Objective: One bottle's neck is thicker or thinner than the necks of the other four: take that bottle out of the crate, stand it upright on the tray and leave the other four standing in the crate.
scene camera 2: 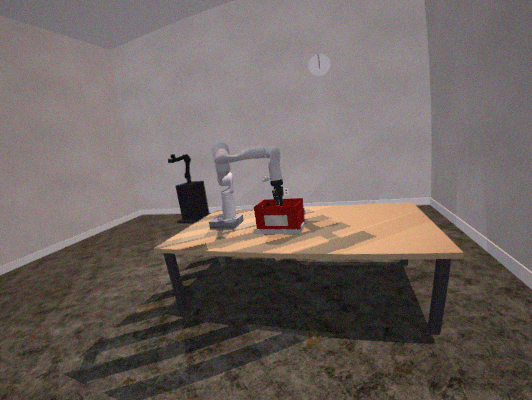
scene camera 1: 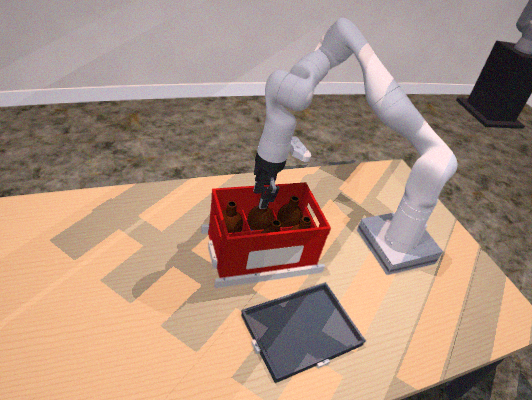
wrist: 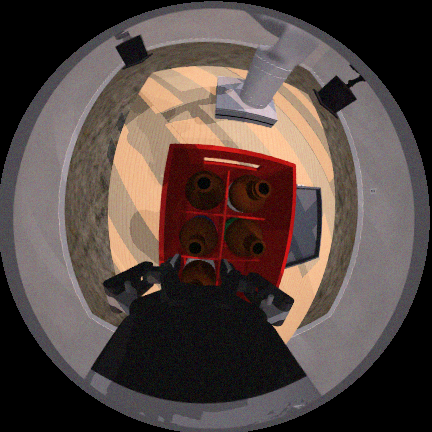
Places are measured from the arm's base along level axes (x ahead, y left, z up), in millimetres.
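Pixels of known places: gripper, fingertip midpoint: (scene camera 2: 280,204) (scene camera 1: 259,200) (wrist: 200,263); arm's base, link origin: (scene camera 2: 230,217) (scene camera 1: 398,241) (wrist: 253,98).
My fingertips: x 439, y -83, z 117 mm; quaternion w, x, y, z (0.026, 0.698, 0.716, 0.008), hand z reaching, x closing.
Observation:
Ahead of a thing's pixels: the offset from my fingertips to its top centre. "pt": to the spot under its first point.
A red crate @(dx -21, dy +35, dz +4 mm) (scene camera 1: 237,250) (scene camera 2: 260,216) (wrist: 169,193) stands on the table and holds five brown bottles, all upright. They are a left bottle @(dx +74, dy +1, dz -9 mm) (scene camera 1: 233,220) (wrist: 199,275), a middle back bottle @(dx -18, dy -10, dz -9 mm) (scene camera 1: 258,219) (wrist: 197,238), a middle front bottle @(dx -28, dy +79, dz -9 mm) (scene camera 1: 274,226) (wrist: 245,239), a right back bottle @(dx -105, dy -11, dz -9 mm) (scene camera 1: 290,214) (wrist: 204,189) and a right front bottle @(dx -113, dy +72, dz -9 mm) (scene camera 1: 305,222) (wrist: 250,193). My gripper (scene camera 1: 264,204) (scene camera 2: 278,200) (wrist: 200,263) is open and empty. It points down at the top of the middle back bottle's neck, which it hides in scene camera 1. The dark grey tray @(pt dx -73, dy +302, dz -166 mm) (scene camera 1: 304,329) (wrist: 306,225) lies empty in front of the crate.
White brackets @(pt dx -15, dy +140, dz -147 mm) (scene camera 1: 268,275) hold the crate's foot. The arm's base (scene camera 1: 403,246) (wrist: 245,104) stands to the right of the crate. The crate's front left cell holds no bottle. A black pedestal (scene camera 2: 192,200) with a small arm stands on the floor behind the table.

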